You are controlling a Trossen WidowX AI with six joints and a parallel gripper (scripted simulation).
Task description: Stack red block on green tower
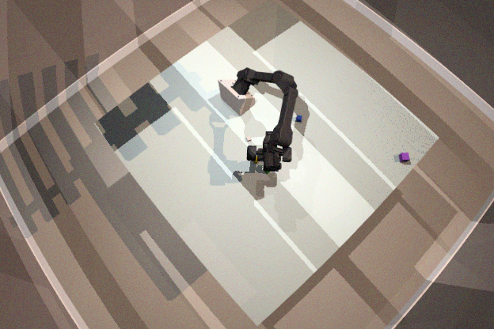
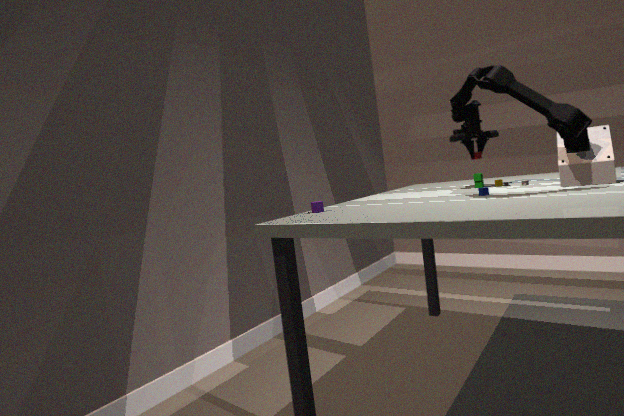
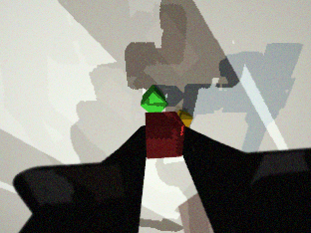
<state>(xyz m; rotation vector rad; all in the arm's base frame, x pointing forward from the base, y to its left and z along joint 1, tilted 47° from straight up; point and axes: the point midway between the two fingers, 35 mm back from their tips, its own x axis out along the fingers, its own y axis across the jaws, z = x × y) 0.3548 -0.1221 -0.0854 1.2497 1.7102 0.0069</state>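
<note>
My gripper tip is 110 mm above the yellow block, 70 mm past it and 10 mm to the left of it. Round my gripper tip: purple block: 530 mm to the left, 430 mm ahead, 100 mm below; then red block: 10 mm above; then blue block: 300 mm to the left, 110 mm below, 80 mm behind.
</note>
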